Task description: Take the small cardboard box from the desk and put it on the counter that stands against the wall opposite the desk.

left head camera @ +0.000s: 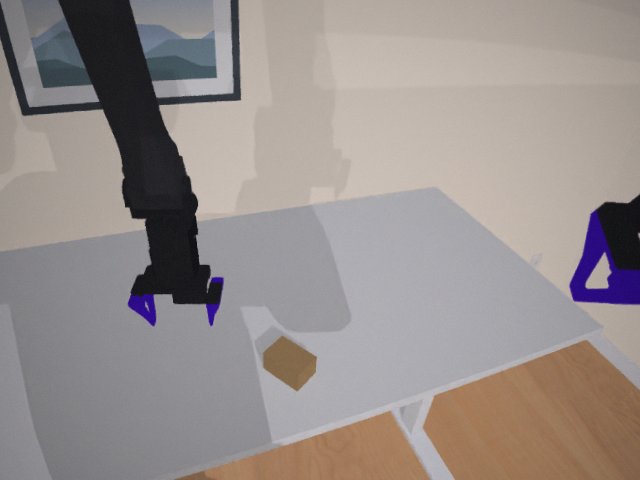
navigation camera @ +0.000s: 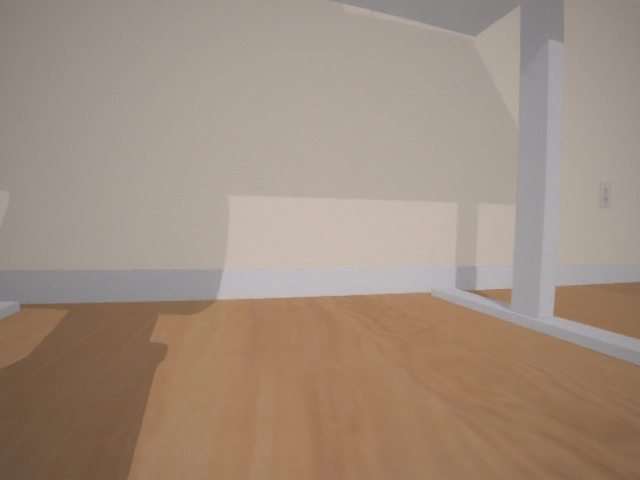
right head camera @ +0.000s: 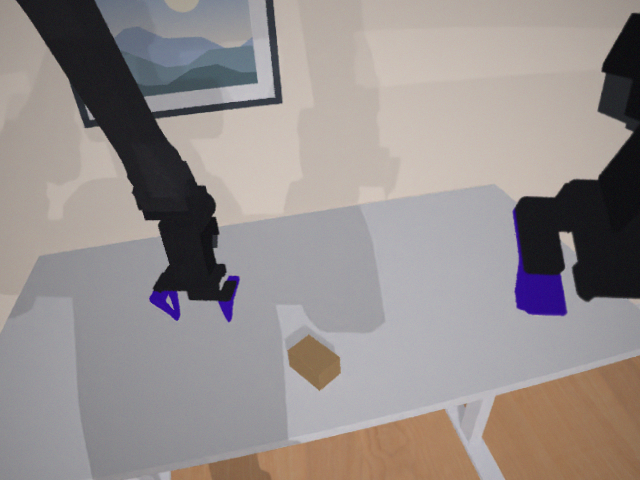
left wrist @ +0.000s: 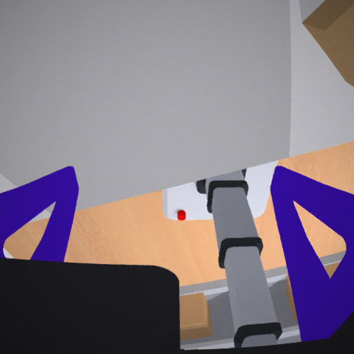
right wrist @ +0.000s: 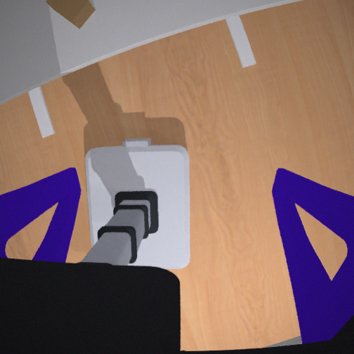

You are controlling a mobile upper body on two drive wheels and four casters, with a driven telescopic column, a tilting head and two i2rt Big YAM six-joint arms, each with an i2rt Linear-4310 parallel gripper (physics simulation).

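Places are measured from the left arm's base along level axes (x ahead, y left, z up), in millimetres.
Pixels of known places: left gripper, fingertip midpoint: [left head camera: 183, 323] [right head camera: 203, 319]; right gripper, fingertip midpoint: [left head camera: 625, 293] [right head camera: 586, 302].
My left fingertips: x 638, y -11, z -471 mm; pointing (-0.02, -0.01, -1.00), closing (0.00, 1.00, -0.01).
Ahead of a thing's pixels: the offset from my left fingertips to its top centre. "spot": to the spot under its first point. Level surfaces: height alone.
The small brown cardboard box {46 mm ahead, 185 mm right, 137 mm down} [left head camera: 289, 362] [right head camera: 313, 361] [left wrist: 337, 42] [right wrist: 72, 11] sits on the light grey desk {188 mm down} [left head camera: 439, 289] [right head camera: 439, 310] [left wrist: 150, 90] [right wrist: 115, 25], near its front edge. My left gripper [left head camera: 182, 324] [right head camera: 204, 319] [left wrist: 174, 177] is open and empty, above the desk and to the left of the box in both head views. My right gripper [right wrist: 176, 178] is open and empty, over the floor in its wrist view; in the head views part of it shows at the right edge, well to the right of the box. The counter does not show as such in these views.
A framed picture [left head camera: 235, 51] [right head camera: 275, 56] hangs on the wall behind the desk. The desk's white leg {spot: 448 mm ahead, 710 mm right, 791 mm down} [navigation camera: 535, 180] stands at the right in the navigation view. My white base [right wrist: 170, 200] [left wrist: 255, 205] and grey column show below. Brown boxes [left wrist: 194, 315] lie in grey compartments.
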